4 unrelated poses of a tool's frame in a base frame.
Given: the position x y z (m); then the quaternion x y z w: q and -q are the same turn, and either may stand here.
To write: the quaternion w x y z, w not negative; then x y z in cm. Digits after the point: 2 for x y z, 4 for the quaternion.
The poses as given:
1: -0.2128 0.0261 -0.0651 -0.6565 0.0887 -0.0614 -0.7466
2: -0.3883 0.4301 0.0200 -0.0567 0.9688 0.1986 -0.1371
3: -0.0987 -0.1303 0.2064 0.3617 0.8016 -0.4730 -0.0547
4: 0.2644 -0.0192 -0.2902 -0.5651 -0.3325 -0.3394 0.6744
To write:
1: 0.7466 0.6565 -0.0887 0.0614 -21.28 2.61 -6.51
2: 0.1371 0.0567 -0.9688 -0.1986 -38.83 43.01 2.00
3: 0.0547 -0.3617 -0.8016 0.4730 -9.87 -13.03 20.64
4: 0.6744 -0.5651 -0.3325 -0.3394 26.44 -1.92 -29.02
